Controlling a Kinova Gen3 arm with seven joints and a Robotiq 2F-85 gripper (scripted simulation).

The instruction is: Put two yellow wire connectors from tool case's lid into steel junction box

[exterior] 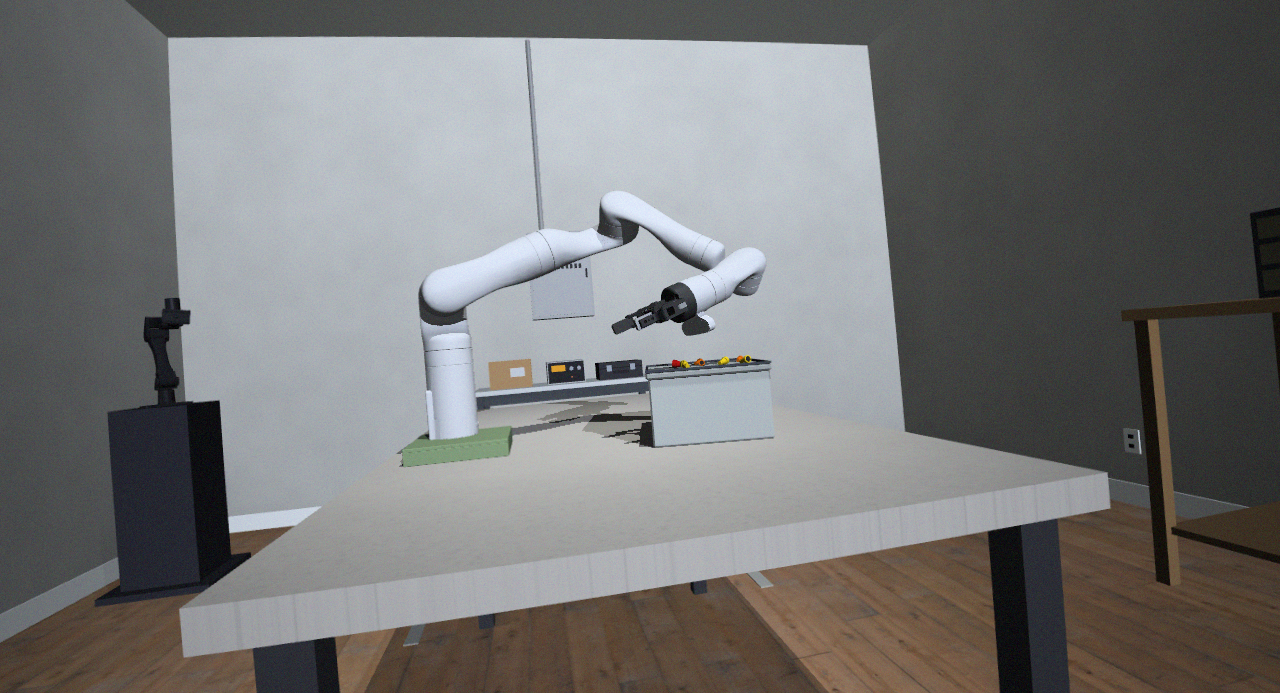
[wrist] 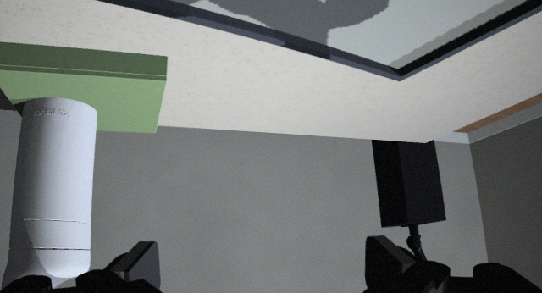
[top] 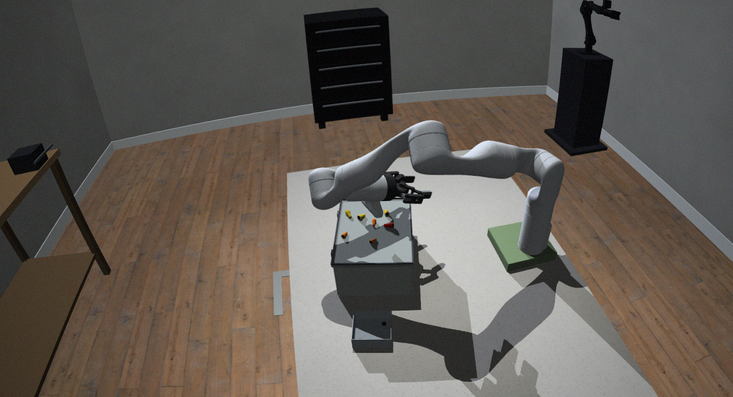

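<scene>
Right now my hand is 110 mm short of the red connector, 80 mm above it and 50 mm to the right of it. The rest, counted from my hand: tool case (160 mm ahead, 120 mm below, 50 mm to the left).
</scene>
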